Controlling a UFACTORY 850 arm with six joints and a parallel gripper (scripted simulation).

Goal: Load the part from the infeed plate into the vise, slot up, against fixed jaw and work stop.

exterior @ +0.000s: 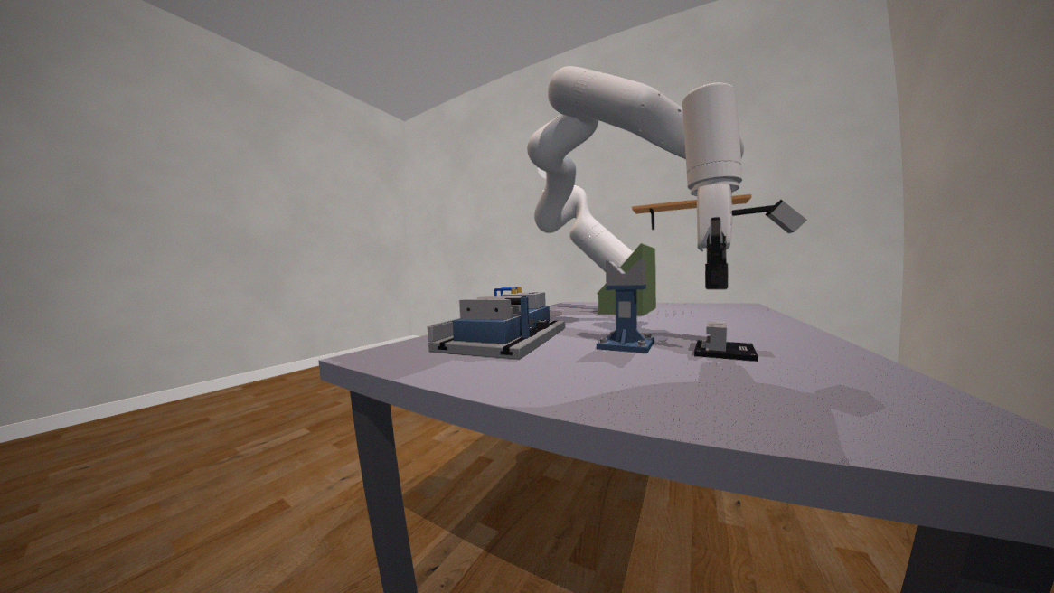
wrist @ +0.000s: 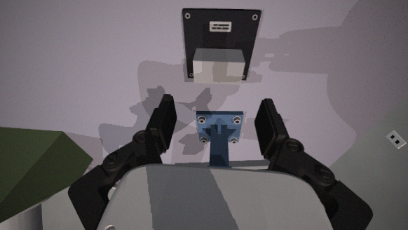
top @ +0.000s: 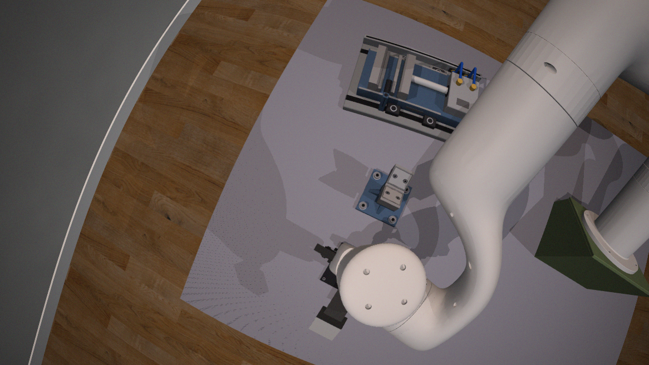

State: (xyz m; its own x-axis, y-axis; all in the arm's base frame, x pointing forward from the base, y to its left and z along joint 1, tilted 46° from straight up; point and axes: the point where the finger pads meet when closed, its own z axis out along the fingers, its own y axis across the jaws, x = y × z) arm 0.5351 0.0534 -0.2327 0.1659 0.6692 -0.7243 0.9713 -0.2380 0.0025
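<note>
Now: the part 90 mm below my hand and 10 mm to the right of it. Also, from my hand: moving jaw: 400 mm to the right, 40 mm below, 20 mm ahead; then work stop: 350 mm to the right, 50 mm ahead, 30 mm below; then black infeed plate: 120 mm below, 10 mm to the left.
</note>
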